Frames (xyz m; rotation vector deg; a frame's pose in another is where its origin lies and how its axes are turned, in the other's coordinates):
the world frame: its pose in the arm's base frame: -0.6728 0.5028 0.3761 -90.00 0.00 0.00
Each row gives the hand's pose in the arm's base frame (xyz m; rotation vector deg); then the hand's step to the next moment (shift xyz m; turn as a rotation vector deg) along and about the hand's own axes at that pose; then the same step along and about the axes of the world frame.
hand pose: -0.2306 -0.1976 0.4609 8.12 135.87 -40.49
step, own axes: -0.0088 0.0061 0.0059 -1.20 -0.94 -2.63
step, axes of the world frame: 0.0119 0.0011 0.0028 -0.79 -2.86 0.67
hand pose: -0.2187 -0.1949 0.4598 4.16 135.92 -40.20
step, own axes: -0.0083 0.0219 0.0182 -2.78 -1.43 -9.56
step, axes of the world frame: 0.0220 0.0169 0.0106 -3.67 -8.50 3.94
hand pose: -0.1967 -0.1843 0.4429 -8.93 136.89 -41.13
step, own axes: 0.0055 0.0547 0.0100 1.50 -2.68 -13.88
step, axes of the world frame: 0.0052 0.0386 0.0401 -9.76 -9.67 3.66
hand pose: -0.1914 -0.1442 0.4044 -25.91 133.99 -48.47
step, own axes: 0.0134 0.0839 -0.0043 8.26 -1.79 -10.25
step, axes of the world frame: -0.0220 0.0589 0.0573 -12.66 -3.98 -0.69
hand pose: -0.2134 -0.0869 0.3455 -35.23 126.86 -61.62
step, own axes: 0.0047 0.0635 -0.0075 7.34 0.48 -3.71
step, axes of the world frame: -0.0177 0.0493 0.0370 -7.86 0.82 -2.34
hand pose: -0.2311 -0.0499 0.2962 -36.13 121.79 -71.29
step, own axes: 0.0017 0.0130 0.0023 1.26 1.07 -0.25
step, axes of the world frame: -0.0010 0.0128 0.0033 -1.18 1.17 -0.19
